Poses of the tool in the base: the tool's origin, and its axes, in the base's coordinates. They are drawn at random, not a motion.
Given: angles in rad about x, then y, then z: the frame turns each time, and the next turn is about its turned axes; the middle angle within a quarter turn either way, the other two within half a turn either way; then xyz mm.
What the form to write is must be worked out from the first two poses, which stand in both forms.
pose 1, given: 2.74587 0.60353 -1.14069 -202.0 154.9 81.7
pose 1, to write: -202.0 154.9 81.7 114.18 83.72 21.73
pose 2, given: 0.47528 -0.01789 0.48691 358.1 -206.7 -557.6
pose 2, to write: 358.1 -206.7 -557.6 26.44 -7.61 27.12
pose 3, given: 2.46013 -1.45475 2.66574 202.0 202.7 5.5
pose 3, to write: 202.0 202.7 5.5 -6.46 -95.19 12.26
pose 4, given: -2.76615 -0.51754 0.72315 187.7 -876.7 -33.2
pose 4, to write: 187.7 -876.7 -33.2 -155.14 49.93 51.24
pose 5, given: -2.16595 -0.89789 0.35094 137.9 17.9 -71.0
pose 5, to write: 137.9 17.9 -71.0 -121.63 -9.11 67.00
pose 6, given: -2.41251 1.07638 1.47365 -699.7 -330.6 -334.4
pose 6, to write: -699.7 -330.6 -334.4 -63.96 91.52 -20.22
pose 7, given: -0.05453 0.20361 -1.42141 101.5 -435.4 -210.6
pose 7, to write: 101.5 -435.4 -210.6 -10.86 7.42 -81.44
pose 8, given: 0.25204 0.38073 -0.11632 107.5 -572.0 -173.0
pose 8, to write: 107.5 -572.0 -173.0 12.98 22.49 -3.80
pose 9, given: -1.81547 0.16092 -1.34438 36.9 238.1 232.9
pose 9, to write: 36.9 238.1 232.9 -91.83 -64.09 -61.40
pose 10, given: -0.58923 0.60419 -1.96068 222.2 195.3 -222.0
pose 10, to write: 222.2 195.3 -222.0 -55.70 -10.23 -115.01
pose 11, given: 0.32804 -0.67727 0.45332 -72.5 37.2 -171.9
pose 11, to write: -72.5 37.2 -171.9 9.00 -41.69 18.41
